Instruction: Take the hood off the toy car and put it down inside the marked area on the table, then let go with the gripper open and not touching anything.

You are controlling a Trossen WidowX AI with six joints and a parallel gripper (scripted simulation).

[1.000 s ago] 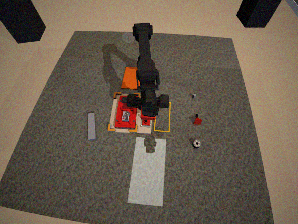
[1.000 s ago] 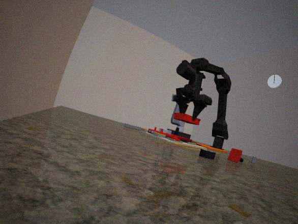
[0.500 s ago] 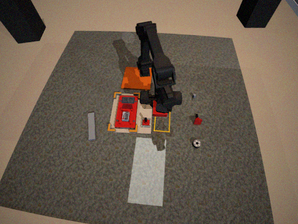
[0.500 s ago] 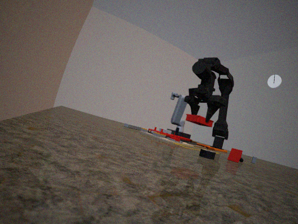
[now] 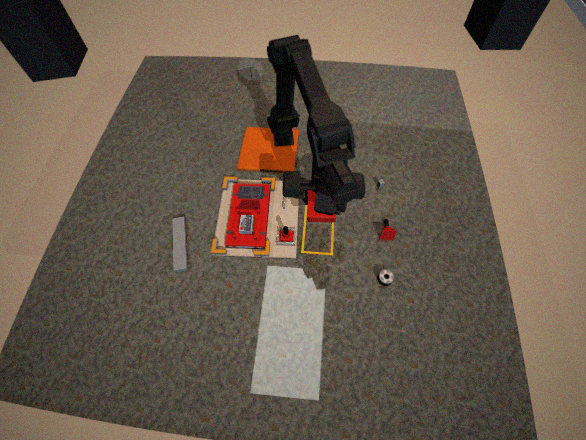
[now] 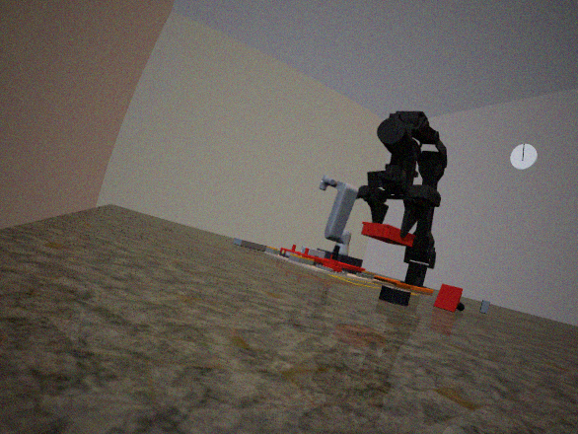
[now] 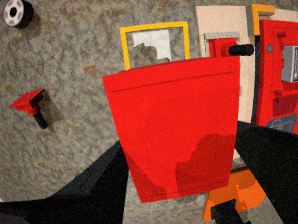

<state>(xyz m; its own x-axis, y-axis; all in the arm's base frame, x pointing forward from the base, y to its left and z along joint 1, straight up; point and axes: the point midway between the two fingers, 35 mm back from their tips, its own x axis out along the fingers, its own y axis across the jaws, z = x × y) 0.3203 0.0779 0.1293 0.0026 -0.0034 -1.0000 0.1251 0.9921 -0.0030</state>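
The grey mount lies 4 cm ahead of my gripper tip, 10 cm to the right of it and 7 cm below it. The rest, counted from my gripper tip: grey bar 3 cm ahead, 39 cm to the right, 10 cm below.
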